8 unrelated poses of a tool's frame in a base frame.
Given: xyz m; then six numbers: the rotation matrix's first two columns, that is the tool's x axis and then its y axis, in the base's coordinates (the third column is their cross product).
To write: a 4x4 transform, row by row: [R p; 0 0 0 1], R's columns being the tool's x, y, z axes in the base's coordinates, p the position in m. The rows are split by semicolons. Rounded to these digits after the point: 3 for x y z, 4 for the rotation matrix.
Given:
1: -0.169, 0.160, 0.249, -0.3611, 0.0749, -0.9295, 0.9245, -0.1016, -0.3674
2: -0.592, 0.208, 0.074, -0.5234, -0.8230, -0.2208, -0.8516, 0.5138, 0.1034
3: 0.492, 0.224, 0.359, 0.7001, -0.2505, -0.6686, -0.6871, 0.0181, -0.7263
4: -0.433, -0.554, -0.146, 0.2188, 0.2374, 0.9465, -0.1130, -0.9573, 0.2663
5: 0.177, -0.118, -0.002, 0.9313, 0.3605, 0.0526, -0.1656, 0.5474, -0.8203
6: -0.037, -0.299, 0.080, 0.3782, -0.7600, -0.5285, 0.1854, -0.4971, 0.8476
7: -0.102, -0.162, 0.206, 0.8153, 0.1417, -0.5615, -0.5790, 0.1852, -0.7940
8: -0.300, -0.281, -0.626, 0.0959, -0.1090, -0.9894, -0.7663, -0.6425, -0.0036
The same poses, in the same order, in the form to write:
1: -0.3611, 0.9245, -0.1220, -0.169; 0.0749, -0.1016, -0.9920, 0.160; -0.9295, -0.3674, -0.0326, 0.249; 0, 0, 0, 1
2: -0.5234, -0.8516, 0.0283, -0.592; -0.8230, 0.5138, 0.2422, 0.208; -0.2208, 0.1034, -0.9698, 0.074; 0, 0, 0, 1
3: 0.7001, -0.6871, 0.1940, 0.492; -0.2505, 0.0181, 0.9679, 0.224; -0.6686, -0.7263, -0.1594, 0.359; 0, 0, 0, 1
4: 0.2188, -0.1130, 0.9693, -0.433; 0.2374, -0.9573, -0.1652, -0.554; 0.9465, 0.2663, -0.1826, -0.146; 0, 0, 0, 1
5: 0.9313, -0.1656, -0.3245, 0.177; 0.3605, 0.5474, 0.7552, -0.118; 0.0526, -0.8203, 0.5695, -0.002; 0, 0, 0, 1
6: 0.3782, 0.1854, -0.9069, -0.037; -0.7600, -0.4971, -0.4185, -0.299; -0.5285, 0.8476, -0.0471, 0.080; 0, 0, 0, 1
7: 0.8153, -0.5790, -0.0085, -0.102; 0.1417, 0.1852, 0.9725, -0.162; -0.5615, -0.7940, 0.2330, 0.206; 0, 0, 0, 1
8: 0.0959, -0.7663, -0.6353, -0.300; -0.1090, -0.6425, 0.7585, -0.281; -0.9894, -0.0036, -0.1451, -0.626; 0, 0, 0, 1
